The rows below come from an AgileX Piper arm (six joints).
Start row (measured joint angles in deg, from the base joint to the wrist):
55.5 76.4 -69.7 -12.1 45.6 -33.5
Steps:
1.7 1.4 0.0 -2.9 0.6 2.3
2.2 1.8 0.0 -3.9 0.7 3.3
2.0 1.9 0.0 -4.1 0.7 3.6
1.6 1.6 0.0 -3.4 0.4 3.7
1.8 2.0 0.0 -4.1 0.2 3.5
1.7 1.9 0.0 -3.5 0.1 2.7
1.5 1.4 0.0 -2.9 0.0 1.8
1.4 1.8 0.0 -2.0 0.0 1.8
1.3 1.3 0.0 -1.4 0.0 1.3
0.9 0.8 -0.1 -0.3 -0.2 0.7
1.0 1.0 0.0 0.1 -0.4 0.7
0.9 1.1 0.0 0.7 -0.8 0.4
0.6 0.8 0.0 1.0 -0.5 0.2
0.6 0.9 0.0 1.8 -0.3 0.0
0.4 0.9 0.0 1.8 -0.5 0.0
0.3 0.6 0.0 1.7 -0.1 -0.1
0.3 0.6 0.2 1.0 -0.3 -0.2
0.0 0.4 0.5 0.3 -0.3 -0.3
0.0 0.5 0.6 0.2 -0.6 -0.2
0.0 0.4 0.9 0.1 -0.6 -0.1
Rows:
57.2 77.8 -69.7 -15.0 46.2 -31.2
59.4 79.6 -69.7 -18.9 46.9 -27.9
61.4 81.5 -69.7 -23.0 47.6 -24.3
63.0 83.1 -69.7 -26.4 48.0 -20.6
64.8 85.1 -69.7 -30.5 48.2 -17.1
66.5 87.0 -69.7 -34.0 48.3 -14.4
68.0 88.4 -69.7 -36.9 48.3 -12.6
69.4 90.2 -69.7 -38.9 48.3 -10.8
70.7 91.5 -69.7 -40.3 48.3 -9.5
71.6 92.3 -69.8 -40.6 48.1 -8.8
72.6 93.3 -69.8 -40.5 47.7 -8.1
73.5 94.4 -69.8 -39.8 46.9 -7.7
74.1 95.2 -69.8 -38.8 46.4 -7.5
74.7 96.1 -69.8 -37.0 46.1 -7.5
75.1 97.0 -69.8 -35.2 45.6 -7.5
75.4 97.6 -69.8 -33.5 45.5 -7.6
75.7 98.2 -69.6 -32.5 45.2 -7.8
75.7 98.6 -69.1 -32.2 44.9 -8.1
75.7 99.1 -68.5 -32.0 44.3 -8.3
75.7 99.5 -67.6 -31.9 43.7 -8.4

